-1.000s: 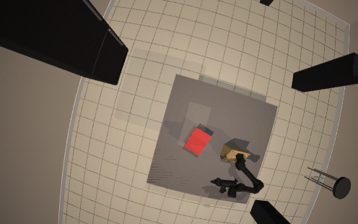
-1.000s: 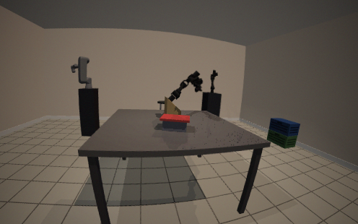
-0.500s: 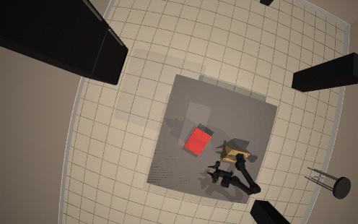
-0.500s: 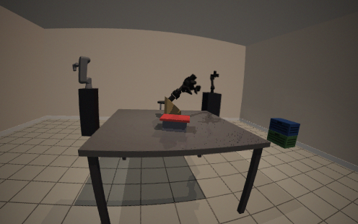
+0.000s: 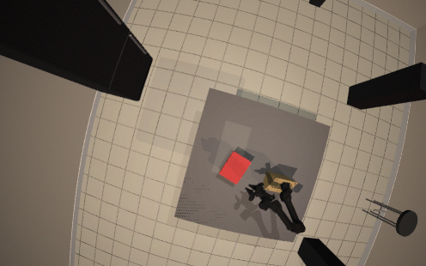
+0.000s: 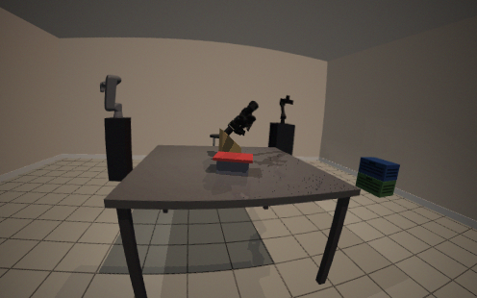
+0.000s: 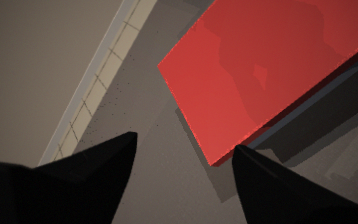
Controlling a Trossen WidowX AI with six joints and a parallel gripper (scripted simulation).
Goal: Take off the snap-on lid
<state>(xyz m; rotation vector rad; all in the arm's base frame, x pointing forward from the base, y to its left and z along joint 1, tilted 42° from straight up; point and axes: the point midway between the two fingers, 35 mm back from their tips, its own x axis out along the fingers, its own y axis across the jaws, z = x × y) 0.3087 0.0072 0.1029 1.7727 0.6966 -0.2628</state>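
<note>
Now: the red lid 10 cm ahead of my gripper tip, 9 cm to the right of it and 14 cm below it. From my gripper tip the other things lie so: storage box 10 cm ahead, 9 cm to the right, 18 cm below.
</note>
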